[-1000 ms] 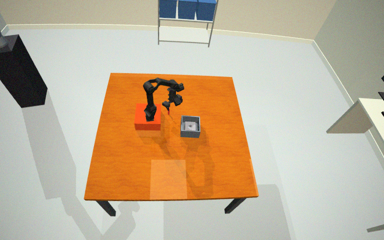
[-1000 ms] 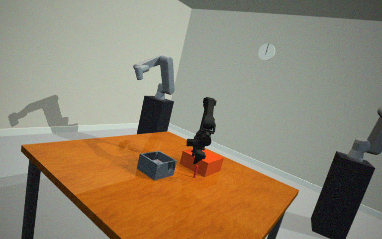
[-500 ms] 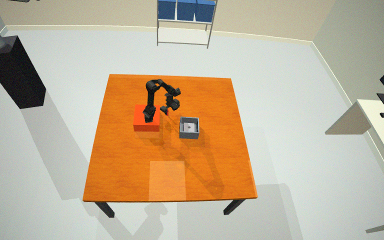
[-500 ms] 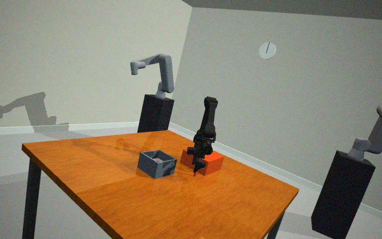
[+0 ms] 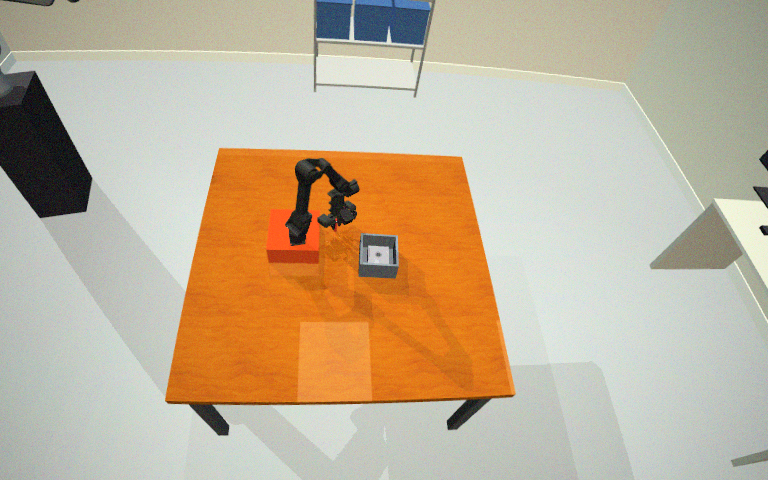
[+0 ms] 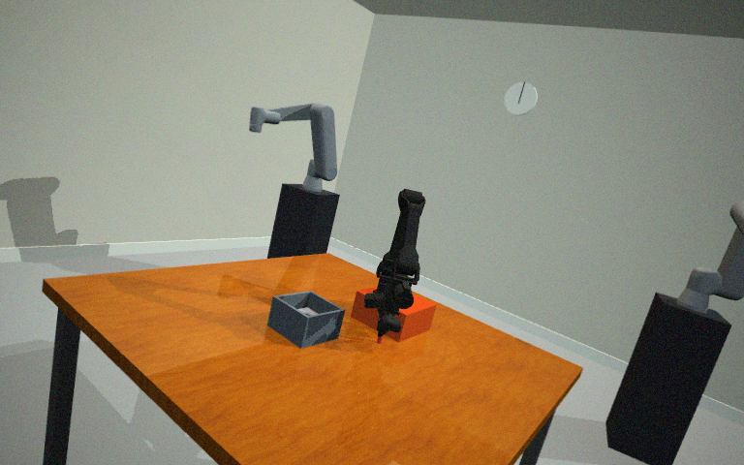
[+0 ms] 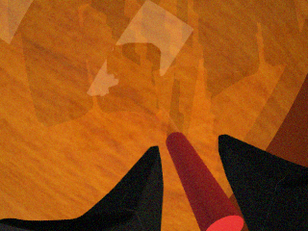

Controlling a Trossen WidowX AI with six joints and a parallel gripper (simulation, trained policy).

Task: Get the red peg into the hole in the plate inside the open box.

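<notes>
Now: the grey box 14 cm ahead of my gripper tip and 19 cm to the right of it. The rest, counted from my gripper tip: red peg (1 cm to the left, 1 cm above).
</notes>
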